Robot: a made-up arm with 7 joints.
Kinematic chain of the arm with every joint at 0, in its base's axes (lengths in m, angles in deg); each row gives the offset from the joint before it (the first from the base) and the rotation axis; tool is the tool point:
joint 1: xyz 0 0 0 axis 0 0.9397 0.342
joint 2: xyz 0 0 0 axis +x
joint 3: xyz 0 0 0 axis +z
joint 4: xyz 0.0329 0 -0.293 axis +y
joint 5: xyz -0.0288 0 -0.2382 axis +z
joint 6: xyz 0 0 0 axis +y
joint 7: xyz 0 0 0 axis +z
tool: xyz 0 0 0
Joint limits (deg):
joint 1: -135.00..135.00
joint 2: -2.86..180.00
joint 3: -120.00..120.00
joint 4: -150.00..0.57
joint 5: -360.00..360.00
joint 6: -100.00..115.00
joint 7: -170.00..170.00
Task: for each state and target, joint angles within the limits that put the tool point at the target. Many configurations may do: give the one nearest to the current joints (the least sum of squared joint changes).
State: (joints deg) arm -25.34 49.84 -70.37 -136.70 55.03 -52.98 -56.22
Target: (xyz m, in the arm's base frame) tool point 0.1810 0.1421 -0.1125
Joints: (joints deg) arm -26.88 98.23 -64.87 -137.19 55.03 -52.98 -56.22
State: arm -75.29 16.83 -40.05 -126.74 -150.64 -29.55 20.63
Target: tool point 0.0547 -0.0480 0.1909
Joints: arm -103.81 36.93 -3.16 -149.88 -150.64 -29.55 20.63
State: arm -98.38 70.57 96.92 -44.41 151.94 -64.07 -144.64
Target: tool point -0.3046 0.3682 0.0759
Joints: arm -96.47 120.82 94.87 -64.00 151.94 -64.07 -144.64
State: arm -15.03 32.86 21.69 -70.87 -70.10 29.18 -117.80
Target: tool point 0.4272 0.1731 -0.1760
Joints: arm -35.93 25.73 15.34 -58.93 -70.10 29.18 -117.80
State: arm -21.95 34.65 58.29 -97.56 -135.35 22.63 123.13
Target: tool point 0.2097 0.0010 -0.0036
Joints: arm -30.10 5.02 8.78 -148.57 -135.35 22.63 123.13
